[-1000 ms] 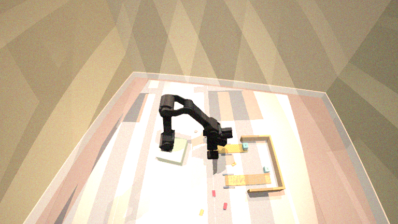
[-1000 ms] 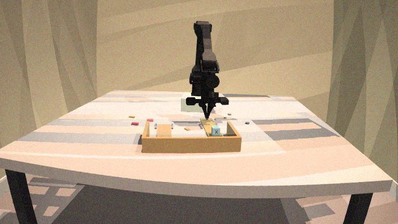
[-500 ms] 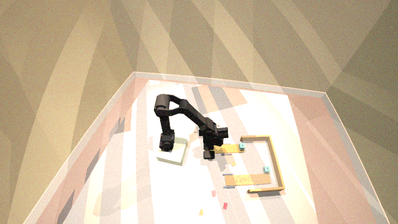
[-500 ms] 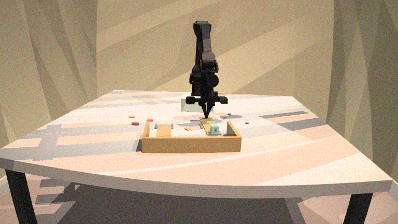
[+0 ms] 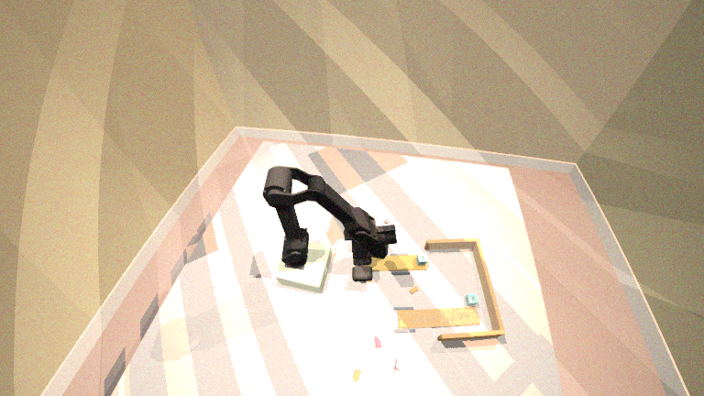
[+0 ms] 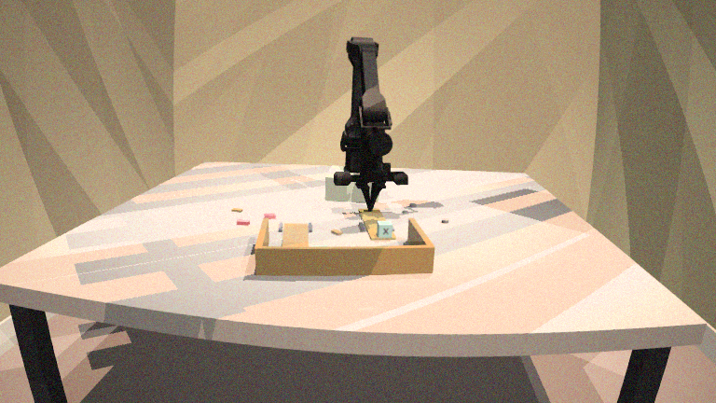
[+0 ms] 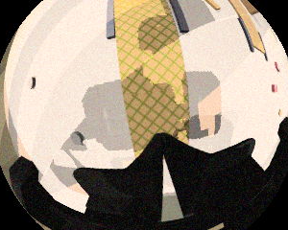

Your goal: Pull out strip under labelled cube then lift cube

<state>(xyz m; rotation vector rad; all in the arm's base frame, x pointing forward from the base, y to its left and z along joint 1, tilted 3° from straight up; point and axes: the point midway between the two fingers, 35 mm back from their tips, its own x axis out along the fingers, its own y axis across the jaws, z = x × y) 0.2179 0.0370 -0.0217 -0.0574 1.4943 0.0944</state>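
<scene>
My gripper tip is 10 cm short of the yellow strip and 1 cm to the right of it. From my gripper tip the other things lie so: orange strip 25 cm ahead, 17 cm to the right.
</scene>
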